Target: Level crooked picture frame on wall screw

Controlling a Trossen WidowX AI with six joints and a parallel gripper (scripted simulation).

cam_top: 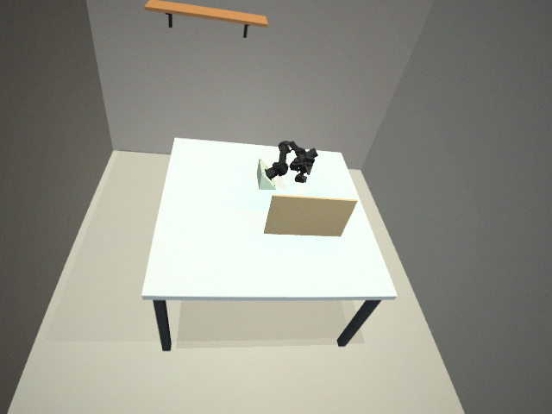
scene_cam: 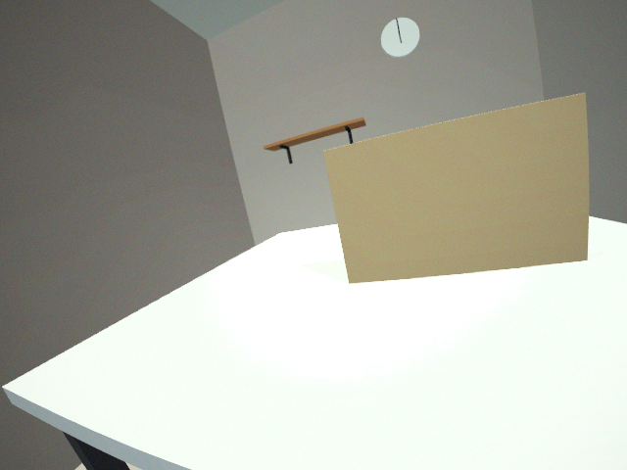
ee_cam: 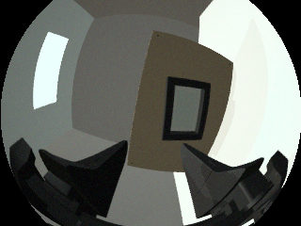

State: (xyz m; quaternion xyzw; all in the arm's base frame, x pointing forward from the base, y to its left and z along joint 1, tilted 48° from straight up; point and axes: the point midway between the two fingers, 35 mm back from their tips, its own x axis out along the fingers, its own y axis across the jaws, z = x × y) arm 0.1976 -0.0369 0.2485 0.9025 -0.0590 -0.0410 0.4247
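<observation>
The picture frame is 19 cm ahead of my gripper tip, 3 cm to the right of it and 9 cm below it. Also, from my gripper tip: tan wall panel (20 cm ahead, 2 cm to the right, 10 cm below).
</observation>
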